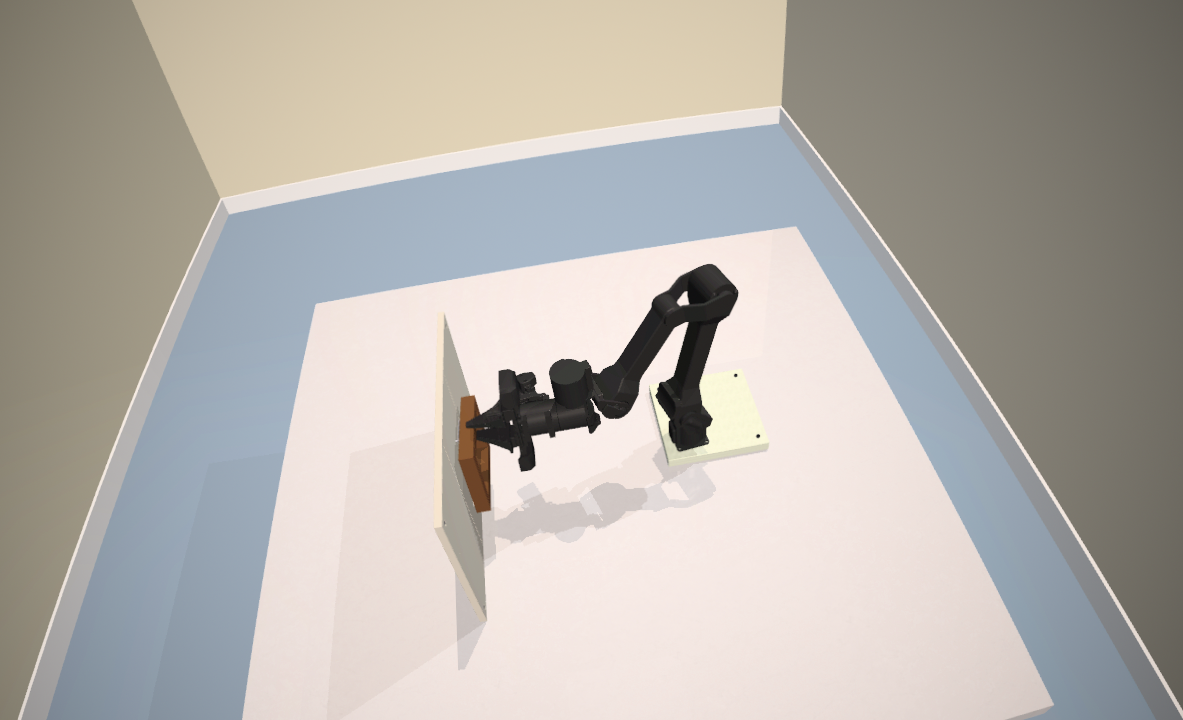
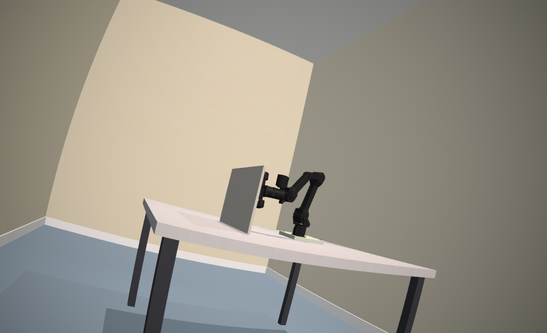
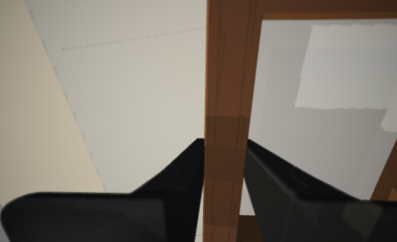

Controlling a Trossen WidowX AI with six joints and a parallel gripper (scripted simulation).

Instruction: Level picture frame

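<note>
Now: gripper tip 1 cm short of the picture frame, 1 cm to the right of it and 5 cm above it. From my gripper tip the other things lie so: grey panel 2 cm ahead, 1 cm to the left, 6 cm below.
</note>
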